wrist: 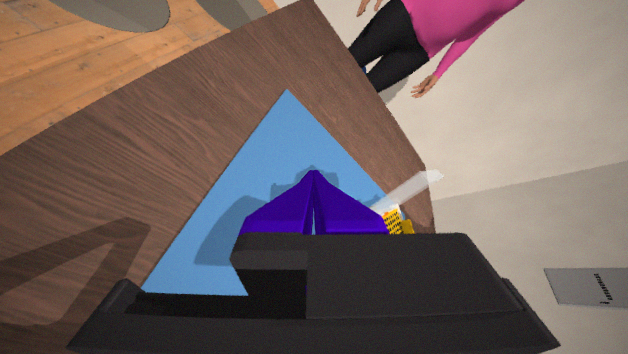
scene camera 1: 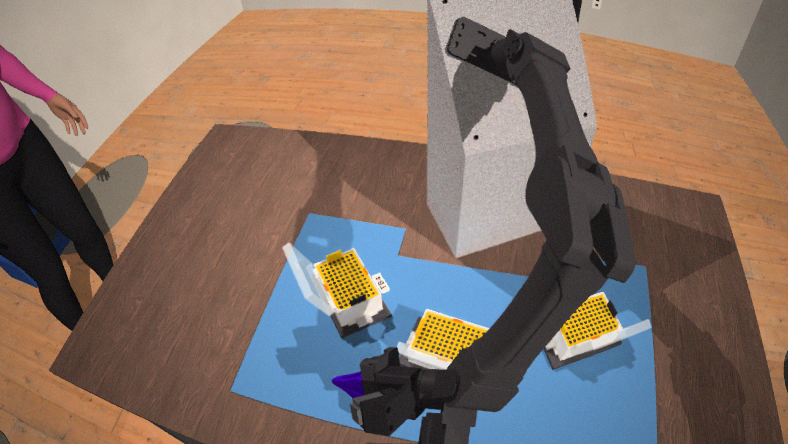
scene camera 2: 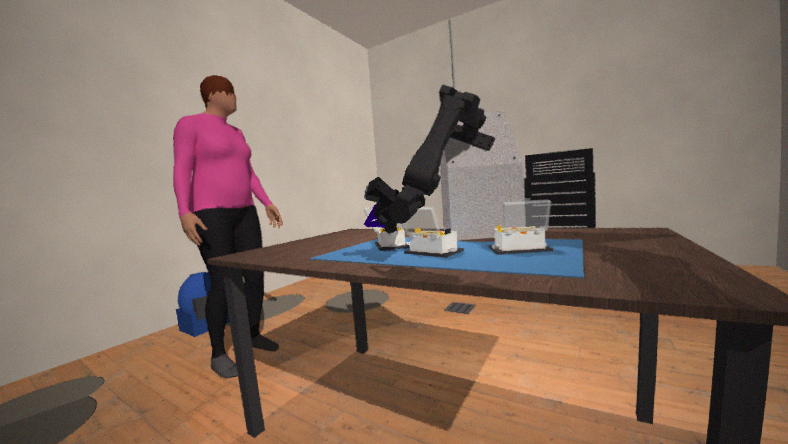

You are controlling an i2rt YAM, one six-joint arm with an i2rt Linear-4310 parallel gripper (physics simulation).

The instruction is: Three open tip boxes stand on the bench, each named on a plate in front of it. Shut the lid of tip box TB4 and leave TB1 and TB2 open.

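Frame: origin at the arm's base, x ahead, y left, z up, level; millimetres.
Seen in the pictures: gripper, fingertip midpoint: point(wrist: 313, 177) point(scene camera 1: 334, 380) point(scene camera 2: 365, 225); arm's base, link origin: point(scene camera 1: 503, 58) point(scene camera 2: 468, 136).
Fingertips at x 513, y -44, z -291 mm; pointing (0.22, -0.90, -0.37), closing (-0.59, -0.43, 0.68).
Pixels of each thing's top centre, then the offset from my fingertips to it. Level surfaces: height alone.
- Tip box TB4, top centre: point(wrist: 402, 237) point(scene camera 1: 345, 274) dx -193, dy -106, dz -29 mm
- middle box, top centre: point(scene camera 1: 453, 332) point(scene camera 2: 434, 230) dx -181, dy +116, dz -37 mm
- right box, top centre: point(scene camera 1: 585, 311) point(scene camera 2: 517, 227) dx -320, dy +321, dz -37 mm
- blue mat, surface height: dz -103 mm
- brown table, surface height: dz -107 mm
Tip box TB4 point(scene camera 1: 347, 280) point(scene camera 2: 391, 238) point(wrist: 393, 222) stands at the left of the mat with its yellow rack showing. Its clear lid point(scene camera 1: 303, 282) point(wrist: 410, 189) stands open, leaning outward to the left in scene camera 1. Its name plate point(scene camera 1: 381, 282) is beside it. The middle box point(scene camera 1: 447, 335) point(scene camera 2: 432, 242) and the right box point(scene camera 1: 590, 321) point(scene camera 2: 520, 239) also have raised lids; their names cannot be read. My gripper point(scene camera 1: 335, 380) point(scene camera 2: 366, 223) point(wrist: 313, 177) is shut and empty, its purple fingertips together above the mat, apart from TB4, on its near side in scene camera 1.
The blue mat point(scene camera 1: 270, 375) point(scene camera 2: 567, 264) lies on the brown table point(scene camera 1: 165, 264) point(scene camera 2: 661, 264). My forearm passes over the middle box. A grey speckled pedestal point(scene camera 1: 496, 198) stands behind the mat. A person in pink point(scene camera 1: 11, 110) point(scene camera 2: 212, 159) stands beyond the table's left side.
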